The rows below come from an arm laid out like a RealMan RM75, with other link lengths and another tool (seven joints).
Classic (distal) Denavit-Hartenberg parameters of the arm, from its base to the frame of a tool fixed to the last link. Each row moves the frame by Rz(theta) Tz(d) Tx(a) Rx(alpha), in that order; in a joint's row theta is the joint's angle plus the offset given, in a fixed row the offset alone. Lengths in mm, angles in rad.
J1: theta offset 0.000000  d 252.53  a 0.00  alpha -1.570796
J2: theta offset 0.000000  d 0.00  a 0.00  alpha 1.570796
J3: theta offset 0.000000  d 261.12  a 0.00  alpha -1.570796
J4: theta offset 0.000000  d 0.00  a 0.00  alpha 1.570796
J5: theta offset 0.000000  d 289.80  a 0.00  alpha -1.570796
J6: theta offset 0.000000  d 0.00  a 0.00  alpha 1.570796
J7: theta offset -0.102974  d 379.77  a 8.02  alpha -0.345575
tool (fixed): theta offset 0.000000  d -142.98  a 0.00  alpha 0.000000
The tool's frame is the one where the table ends.
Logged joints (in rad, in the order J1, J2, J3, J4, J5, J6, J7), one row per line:
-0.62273, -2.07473, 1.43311, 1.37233, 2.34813, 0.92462, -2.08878
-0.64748, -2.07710, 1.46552, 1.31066, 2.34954, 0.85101, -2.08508
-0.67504, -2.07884, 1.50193, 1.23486, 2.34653, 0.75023, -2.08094
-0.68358, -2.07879, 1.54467, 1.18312, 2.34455, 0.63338, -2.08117
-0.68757, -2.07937, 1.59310, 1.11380, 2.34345, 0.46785, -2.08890
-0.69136, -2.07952, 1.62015, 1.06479, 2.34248, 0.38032, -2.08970
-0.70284, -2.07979, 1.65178, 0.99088, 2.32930, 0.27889, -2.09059
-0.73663, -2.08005, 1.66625, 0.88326, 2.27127, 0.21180, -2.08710
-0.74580, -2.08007, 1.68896, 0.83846, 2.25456, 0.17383, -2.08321
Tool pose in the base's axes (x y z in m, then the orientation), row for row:
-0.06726, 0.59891, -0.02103, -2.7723, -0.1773, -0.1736
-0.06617, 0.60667, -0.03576, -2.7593, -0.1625, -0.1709
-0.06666, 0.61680, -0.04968, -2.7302, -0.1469, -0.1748
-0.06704, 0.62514, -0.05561, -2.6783, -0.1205, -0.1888
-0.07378, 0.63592, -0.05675, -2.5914, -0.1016, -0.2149
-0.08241, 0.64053, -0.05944, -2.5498, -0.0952, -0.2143
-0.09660, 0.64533, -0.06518, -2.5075, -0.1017, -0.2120
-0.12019, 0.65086, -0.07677, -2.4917, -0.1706, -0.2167
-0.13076, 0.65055, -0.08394, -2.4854, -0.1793, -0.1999
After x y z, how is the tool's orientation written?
As a rotation vector, in radians.
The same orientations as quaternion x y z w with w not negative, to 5 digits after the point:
-0.98009, -0.06268, -0.06137, 0.17815
-0.97916, -0.05766, -0.06065, 0.18504
-0.97647, -0.05254, -0.06252, 0.19958
-0.97096, -0.04368, -0.06845, 0.22503
-0.95983, -0.03763, -0.07960, 0.26640
-0.95407, -0.03562, -0.08019, 0.28645
-0.94770, -0.03844, -0.08012, 0.30653
-0.94430, -0.06465, -0.08212, 0.31204
-0.94347, -0.06806, -0.07588, 0.31539

